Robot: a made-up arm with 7 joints.
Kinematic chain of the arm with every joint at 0, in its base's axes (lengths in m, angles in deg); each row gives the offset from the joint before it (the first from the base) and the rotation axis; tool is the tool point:
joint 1: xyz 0 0.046 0 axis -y
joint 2: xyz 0 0.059 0 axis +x
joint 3: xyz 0 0 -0.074 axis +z
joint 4: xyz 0 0 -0.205 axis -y
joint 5: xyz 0 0 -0.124 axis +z
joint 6: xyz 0 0 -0.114 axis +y
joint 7: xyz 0 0 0 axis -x
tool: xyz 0 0 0
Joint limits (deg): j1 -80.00..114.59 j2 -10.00..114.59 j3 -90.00..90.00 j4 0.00..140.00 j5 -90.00..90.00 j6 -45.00..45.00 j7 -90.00..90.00
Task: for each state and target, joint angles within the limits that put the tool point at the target. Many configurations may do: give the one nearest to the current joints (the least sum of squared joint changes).
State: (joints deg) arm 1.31 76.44 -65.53 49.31 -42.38 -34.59 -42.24
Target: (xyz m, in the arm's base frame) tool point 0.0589 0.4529 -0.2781
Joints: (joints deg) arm -3.26 77.29 -68.66 59.52 -42.38 -34.59 -42.24
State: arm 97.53 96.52 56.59 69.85 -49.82 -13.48 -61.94
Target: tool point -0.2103 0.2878 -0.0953
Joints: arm 114.59 92.68 89.78 111.08 -49.82 -13.48 -61.94
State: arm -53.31 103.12 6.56 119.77 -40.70 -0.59 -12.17
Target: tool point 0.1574 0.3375 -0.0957
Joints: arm -52.10 69.82 39.43 110.49 -40.70 -0.59 -12.17
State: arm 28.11 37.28 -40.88 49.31 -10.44 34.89 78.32
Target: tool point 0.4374 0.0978 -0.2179
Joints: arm 50.61 11.09 -42.11 38.20 -10.44 34.89 78.32
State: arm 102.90 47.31 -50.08 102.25 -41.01 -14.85 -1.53
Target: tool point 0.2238 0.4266 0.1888
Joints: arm 100.20 74.76 -47.63 65.69 -41.01 -14.85 -1.53
